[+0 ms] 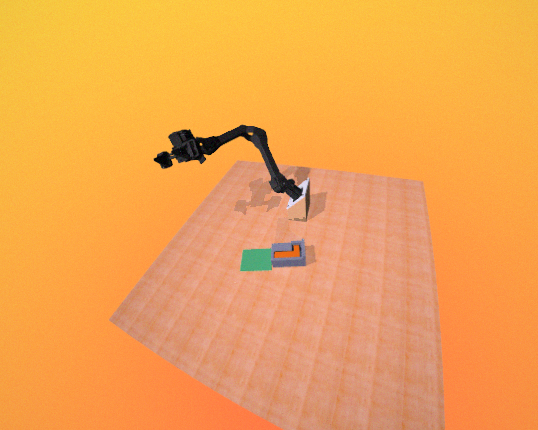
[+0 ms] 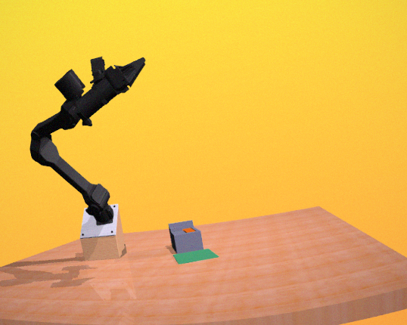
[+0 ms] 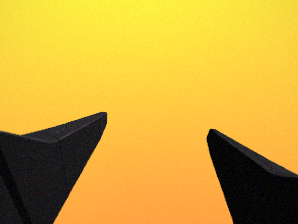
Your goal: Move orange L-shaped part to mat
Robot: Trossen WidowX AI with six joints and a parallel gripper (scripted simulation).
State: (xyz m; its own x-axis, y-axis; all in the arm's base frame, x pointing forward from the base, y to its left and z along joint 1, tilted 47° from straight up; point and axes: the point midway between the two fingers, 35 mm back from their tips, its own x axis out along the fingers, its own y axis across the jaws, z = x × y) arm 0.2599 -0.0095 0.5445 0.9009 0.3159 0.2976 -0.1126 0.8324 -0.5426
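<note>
My gripper tip is 10 mm short of the orange L-shaped part, 400 mm to the right of it and 500 mm above it. Round my gripper tip: green mat (40 mm ahead, 240 mm to the left, 560 mm below).
</note>
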